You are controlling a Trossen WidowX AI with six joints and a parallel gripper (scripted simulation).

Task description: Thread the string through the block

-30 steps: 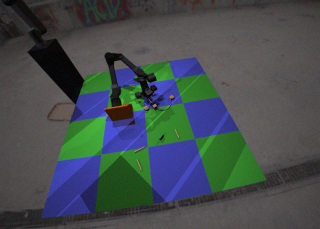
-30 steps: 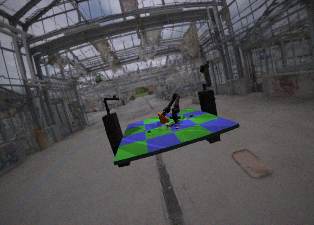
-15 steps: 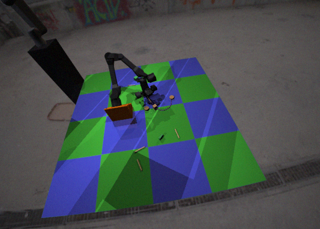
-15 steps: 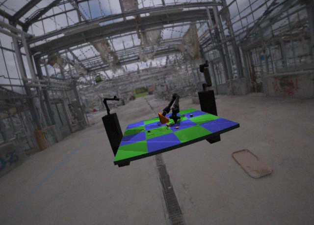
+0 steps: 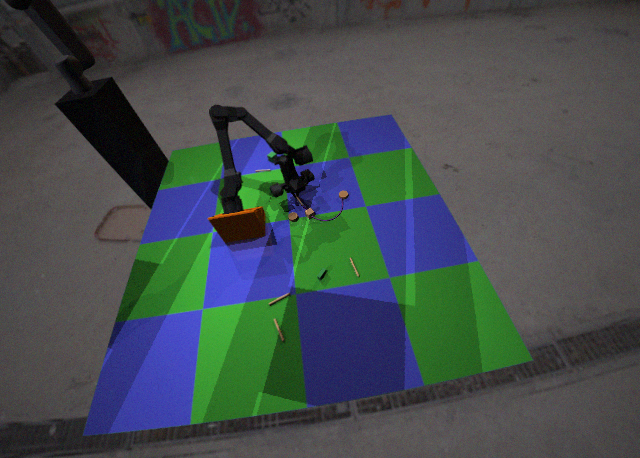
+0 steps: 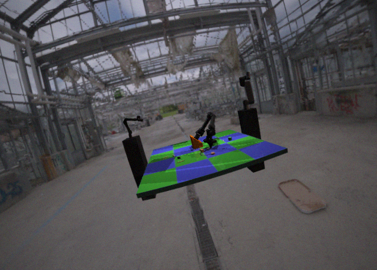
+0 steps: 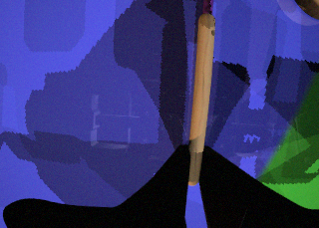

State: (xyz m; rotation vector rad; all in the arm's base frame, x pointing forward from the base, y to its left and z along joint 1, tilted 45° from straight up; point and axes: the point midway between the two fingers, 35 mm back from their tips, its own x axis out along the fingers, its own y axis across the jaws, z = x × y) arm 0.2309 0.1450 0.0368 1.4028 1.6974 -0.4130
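The thin wooden stick is 20 mm ahead of my gripper tip, 40 mm to the right of it and 10 mm above it. Round my gripper tip: round wooden button 210 mm ahead, 30 mm to the right, 10 mm above; purple string 20 mm ahead, 60 mm to the right, 10 mm above; wooden block 50 mm ahead, 110 mm to the right, 10 mm above.
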